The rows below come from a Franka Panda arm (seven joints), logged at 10 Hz.
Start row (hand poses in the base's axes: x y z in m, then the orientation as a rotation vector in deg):
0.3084 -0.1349 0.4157 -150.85 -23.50 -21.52
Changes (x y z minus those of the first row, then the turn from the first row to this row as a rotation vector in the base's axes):
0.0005 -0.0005 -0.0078 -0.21 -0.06 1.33
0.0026 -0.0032 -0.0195 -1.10 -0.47 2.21
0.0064 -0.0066 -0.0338 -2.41 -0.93 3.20
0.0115 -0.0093 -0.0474 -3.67 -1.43 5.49
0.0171 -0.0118 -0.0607 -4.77 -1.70 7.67
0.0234 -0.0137 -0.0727 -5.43 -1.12 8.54
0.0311 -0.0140 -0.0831 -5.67 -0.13 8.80
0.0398 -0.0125 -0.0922 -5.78 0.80 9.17
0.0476 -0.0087 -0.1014 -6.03 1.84 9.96
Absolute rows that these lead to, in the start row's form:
0.3089 -0.1354 0.4079 -150.64 -25.31 -21.15
0.3110 -0.1381 0.3962 -151.19 -26.86 -21.31
0.3148 -0.1415 0.3819 -152.08 -28.70 -21.45
0.3199 -0.1442 0.3683 -152.44 -32.26 -21.21
0.3255 -0.1467 0.3550 -152.65 -35.56 -20.71
0.3318 -0.1486 0.3430 -152.99 -36.72 -19.55
0.3395 -0.1489 0.3326 -153.21 -36.81 -18.09
0.3482 -0.1474 0.3235 -153.24 -37.01 -16.69
0.3560 -0.1436 0.3143 -153.23 -37.77 -14.98

